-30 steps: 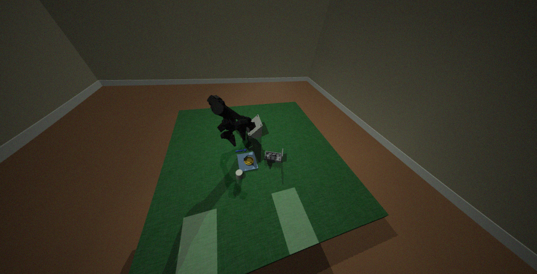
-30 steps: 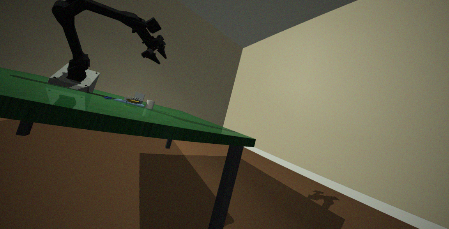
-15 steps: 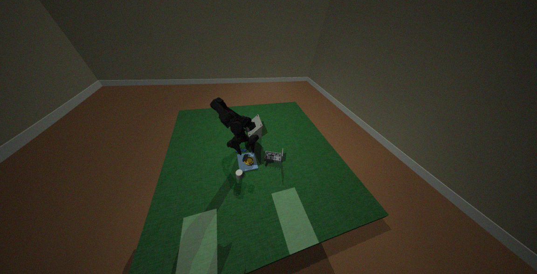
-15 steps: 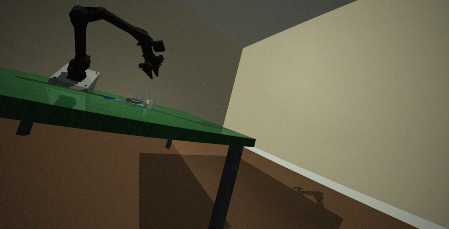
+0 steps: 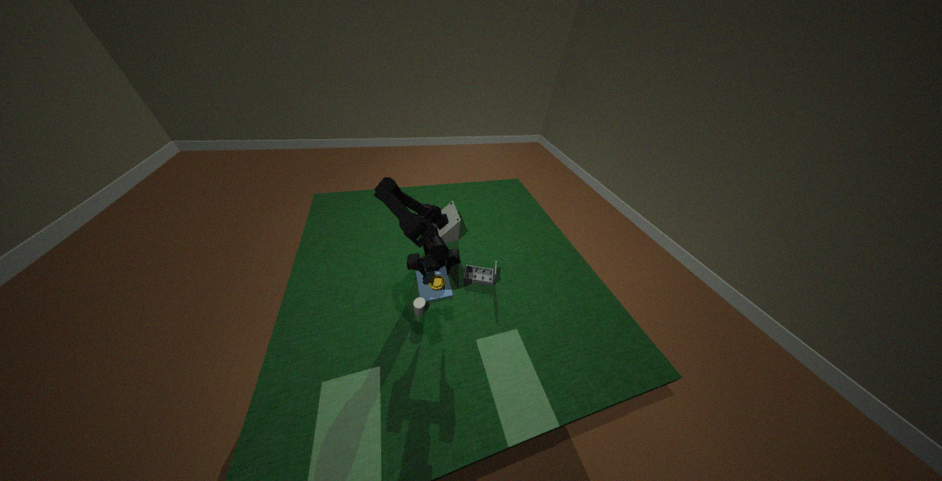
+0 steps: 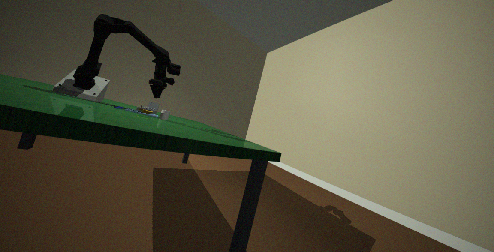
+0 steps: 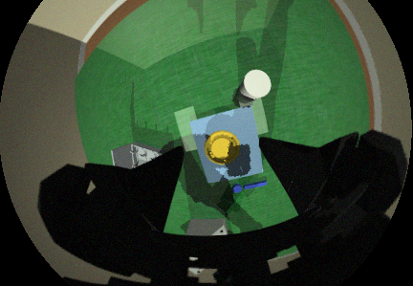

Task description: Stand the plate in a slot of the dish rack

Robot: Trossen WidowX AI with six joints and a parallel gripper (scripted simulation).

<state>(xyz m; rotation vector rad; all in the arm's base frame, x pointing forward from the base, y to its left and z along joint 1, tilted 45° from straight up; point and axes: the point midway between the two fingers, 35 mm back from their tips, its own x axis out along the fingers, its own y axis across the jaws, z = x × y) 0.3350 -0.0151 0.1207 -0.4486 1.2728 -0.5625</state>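
The yellow plate lies 30 mm behind my gripper tip, 10 mm to the left of it and 90 mm below it. Round my gripper tip: light blue mat: 40 mm behind, 100 mm below; white cup: 60 mm ahead, 70 mm to the right, 80 mm below; blue spoon: 150 mm behind, 30 mm to the right, 100 mm below.
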